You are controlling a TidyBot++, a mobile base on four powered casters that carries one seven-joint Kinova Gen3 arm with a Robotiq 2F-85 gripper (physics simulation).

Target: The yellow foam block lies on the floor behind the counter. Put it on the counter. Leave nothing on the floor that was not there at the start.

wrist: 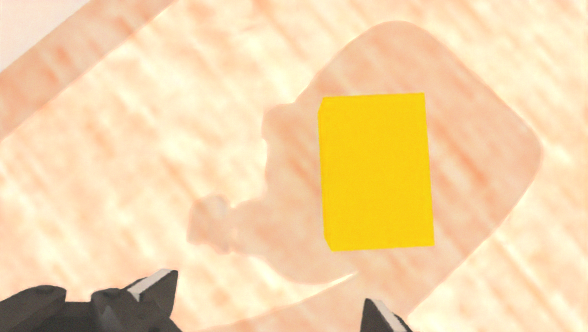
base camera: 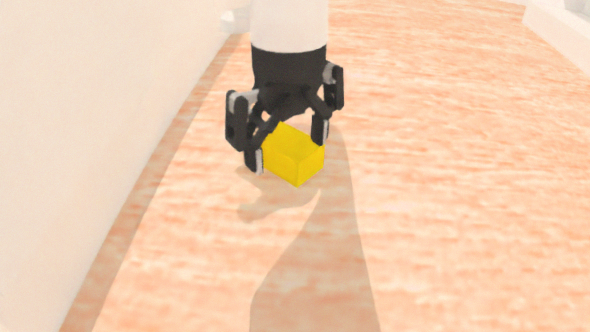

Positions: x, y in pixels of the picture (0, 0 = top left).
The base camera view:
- my gripper: 288, 156
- yellow foam block: 289, 153
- counter: 94, 94
